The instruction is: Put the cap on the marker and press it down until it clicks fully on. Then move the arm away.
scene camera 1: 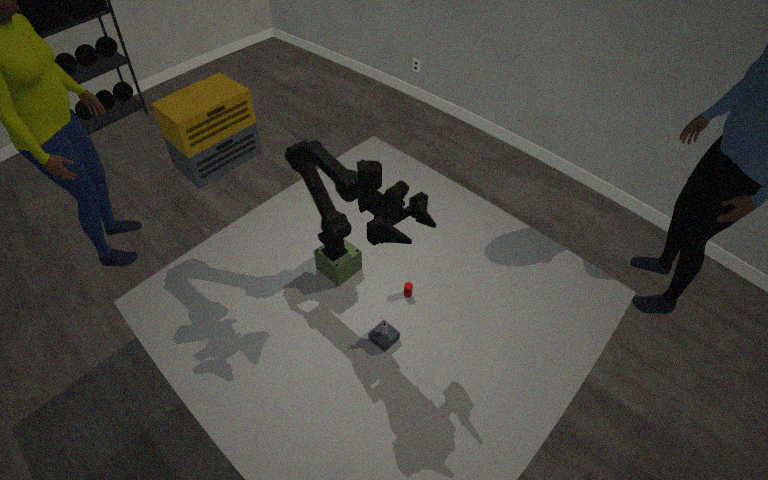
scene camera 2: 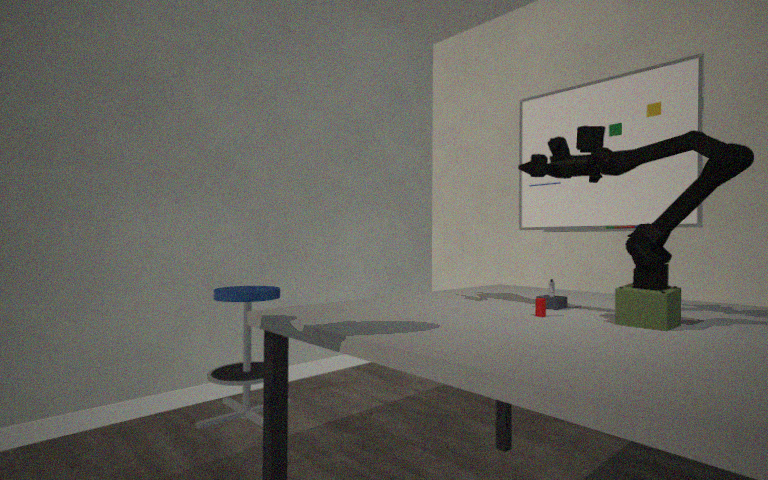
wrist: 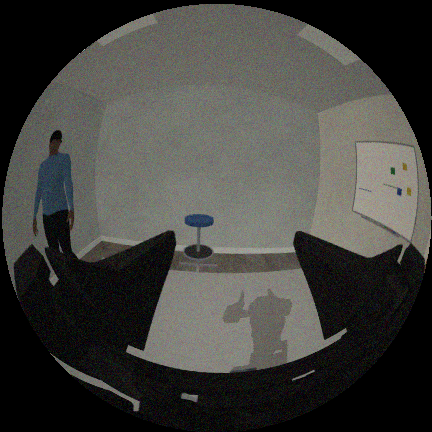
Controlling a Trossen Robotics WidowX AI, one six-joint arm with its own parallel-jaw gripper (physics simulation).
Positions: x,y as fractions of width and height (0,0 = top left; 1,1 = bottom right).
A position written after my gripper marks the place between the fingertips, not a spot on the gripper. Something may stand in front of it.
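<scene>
You'd find my gripper at (scene camera 1: 0.55,0.49) from out in the scene, and the wrist view has the gripper too, at (wrist: 0.55,0.55).
</scene>
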